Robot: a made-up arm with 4 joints. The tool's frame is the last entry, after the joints.
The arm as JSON. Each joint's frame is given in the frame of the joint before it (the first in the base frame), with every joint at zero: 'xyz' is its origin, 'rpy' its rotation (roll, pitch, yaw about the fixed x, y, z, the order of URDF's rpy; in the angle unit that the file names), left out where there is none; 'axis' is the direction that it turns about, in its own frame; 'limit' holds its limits. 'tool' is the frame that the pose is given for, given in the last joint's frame.
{
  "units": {
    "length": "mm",
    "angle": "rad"
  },
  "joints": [
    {
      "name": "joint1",
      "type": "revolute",
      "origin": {
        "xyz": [
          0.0,
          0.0,
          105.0
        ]
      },
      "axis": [
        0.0,
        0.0,
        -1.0
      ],
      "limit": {
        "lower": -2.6,
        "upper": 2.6
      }
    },
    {
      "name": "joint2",
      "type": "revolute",
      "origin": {
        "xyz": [
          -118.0,
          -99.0,
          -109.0
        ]
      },
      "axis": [
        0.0,
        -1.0,
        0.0
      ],
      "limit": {
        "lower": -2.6,
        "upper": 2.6
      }
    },
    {
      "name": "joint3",
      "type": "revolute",
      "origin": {
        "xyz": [
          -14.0,
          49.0,
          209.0
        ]
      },
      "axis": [
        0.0,
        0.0,
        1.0
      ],
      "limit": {
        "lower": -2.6,
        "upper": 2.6
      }
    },
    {
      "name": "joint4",
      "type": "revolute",
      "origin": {
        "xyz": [
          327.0,
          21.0,
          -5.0
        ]
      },
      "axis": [
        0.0,
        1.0,
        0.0
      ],
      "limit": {
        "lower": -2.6,
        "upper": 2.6
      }
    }
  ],
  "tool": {
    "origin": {
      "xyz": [
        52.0,
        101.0,
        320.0
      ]
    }
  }
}
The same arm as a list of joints. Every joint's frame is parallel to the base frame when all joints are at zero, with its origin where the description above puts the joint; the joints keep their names.
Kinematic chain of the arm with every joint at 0, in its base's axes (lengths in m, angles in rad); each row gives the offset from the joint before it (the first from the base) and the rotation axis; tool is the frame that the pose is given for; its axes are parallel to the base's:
joint1: xyz 0 0 0.105 axis -z
joint2: xyz -0.118 -0.099 -0.109 axis -y
joint3: xyz -0.014 0.049 0.209 axis +z
joint4: xyz 0.327 0.021 -0.005 axis +y
tool: xyz 0.052 0.101 0.32
Joint limits (rad, base to tool): -2.6..2.6 -2.6..2.6 -2.6..2.6 -2.6..2.6

